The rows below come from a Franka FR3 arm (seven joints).
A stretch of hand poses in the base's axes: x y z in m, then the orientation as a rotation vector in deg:
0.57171, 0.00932, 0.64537, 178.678, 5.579, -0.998
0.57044, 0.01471, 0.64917, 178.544, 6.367, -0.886
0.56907, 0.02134, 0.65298, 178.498, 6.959, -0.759
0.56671, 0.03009, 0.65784, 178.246, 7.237, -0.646
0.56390, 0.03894, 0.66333, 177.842, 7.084, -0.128
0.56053, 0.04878, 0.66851, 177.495, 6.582, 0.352
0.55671, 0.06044, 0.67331, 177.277, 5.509, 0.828
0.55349, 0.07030, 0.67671, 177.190, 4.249, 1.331
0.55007, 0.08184, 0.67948, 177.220, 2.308, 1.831
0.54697, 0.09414, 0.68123, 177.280, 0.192, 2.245
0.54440, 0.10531, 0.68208, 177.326, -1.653, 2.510
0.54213, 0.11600, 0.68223, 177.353, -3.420, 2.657
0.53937, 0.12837, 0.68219, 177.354, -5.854, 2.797
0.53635, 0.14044, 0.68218, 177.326, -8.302, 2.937
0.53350, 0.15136, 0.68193, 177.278, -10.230, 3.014
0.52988, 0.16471, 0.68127, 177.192, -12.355, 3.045
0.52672, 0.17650, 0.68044, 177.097, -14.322, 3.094
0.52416, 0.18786, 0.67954, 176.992, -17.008, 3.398
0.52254, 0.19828, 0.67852, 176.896, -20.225, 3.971
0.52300, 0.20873, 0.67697, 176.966, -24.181, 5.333
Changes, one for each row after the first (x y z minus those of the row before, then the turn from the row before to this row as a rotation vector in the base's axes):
-0.00127, 0.00539, 0.00380, -0.103, -0.069, 0.509
-0.00137, 0.00663, 0.00381, -0.020, -0.078, 0.382
-0.00236, 0.00875, 0.00486, -0.238, -0.079, 0.187
-0.00281, 0.00885, 0.00549, -0.397, -0.350, -0.082
-0.00337, 0.00984, 0.00518, -0.353, -0.329, -0.309
-0.00382, 0.01166, 0.00480, -0.239, -0.331, -0.681
-0.00322, 0.00986, 0.00340, -0.104, -0.347, -0.805
-0.00342, 0.01154, 0.00277, 0.016, -0.353, -1.247
-0.00310, 0.01230, 0.00175, 0.068, -0.299, -1.360
-0.00257, 0.01117, 0.00085, 0.072, -0.199, -1.187
-0.00227, 0.01069, 0.00015, 0.069, -0.122, -1.137
-0.00276, 0.01237, -0.00004, 0.088, -0.127, -1.567
-0.00302, 0.01207, -0.00001, 0.092, -0.128, -1.576
-0.00285, 0.01092, -0.00025, 0.071, -0.079, -1.241
-0.00362, 0.01335, -0.00066, 0.070, -0.052, -1.370
-0.00316, 0.01179, -0.00083, 0.071, -0.062, -1.267
-0.00256, 0.01136, -0.00090, 0.148, -0.242, -1.723
-0.00162, 0.01042, -0.00102, 0.252, -0.431, -2.054
0.00046, 0.01045, -0.00155, 0.545, -0.976, -2.487

